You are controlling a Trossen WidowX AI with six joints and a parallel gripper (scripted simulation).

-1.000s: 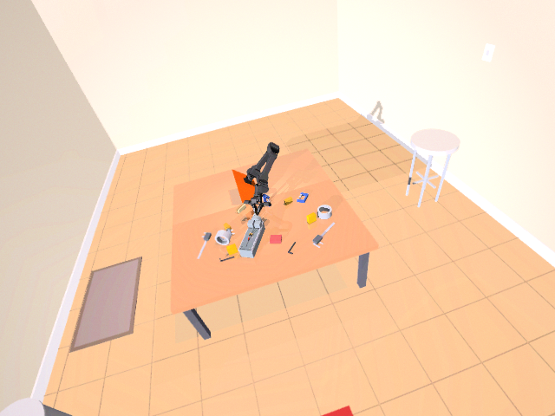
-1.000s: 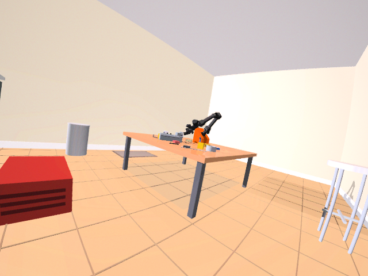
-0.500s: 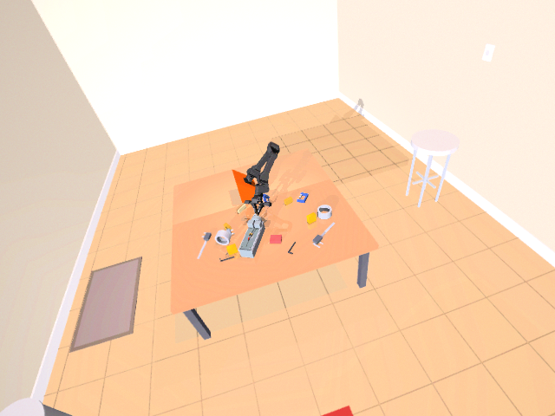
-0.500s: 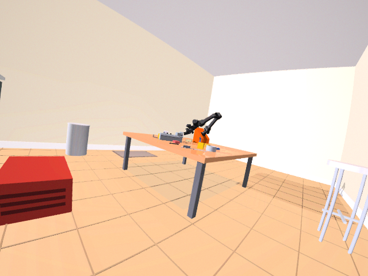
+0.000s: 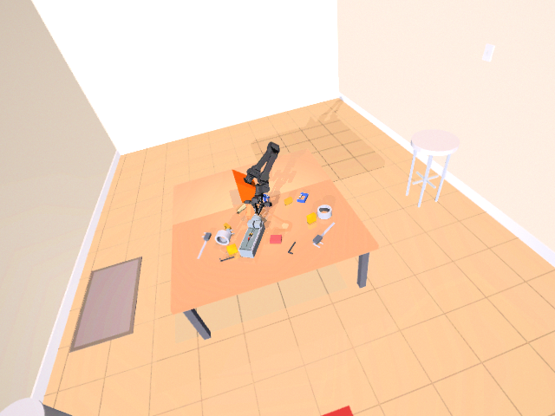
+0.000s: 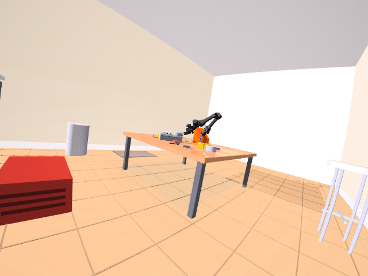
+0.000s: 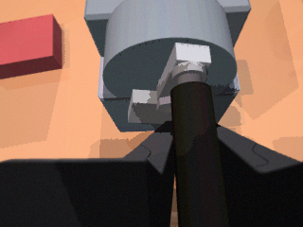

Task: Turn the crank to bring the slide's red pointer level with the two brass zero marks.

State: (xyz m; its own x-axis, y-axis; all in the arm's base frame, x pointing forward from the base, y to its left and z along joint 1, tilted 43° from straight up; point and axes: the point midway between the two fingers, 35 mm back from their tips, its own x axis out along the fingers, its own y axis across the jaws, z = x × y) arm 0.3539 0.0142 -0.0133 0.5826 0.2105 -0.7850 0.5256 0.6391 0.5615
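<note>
Right now the dark crank handle is 20 mm above my gripper tip, 10 mm to the left of it and 10 mm behind it. The rest, counted from my gripper tip: red pointer: 180 mm ahead, 100 mm to the right, 10 mm below; red block: 190 mm ahead, 80 mm below, 70 mm to the left.
</note>
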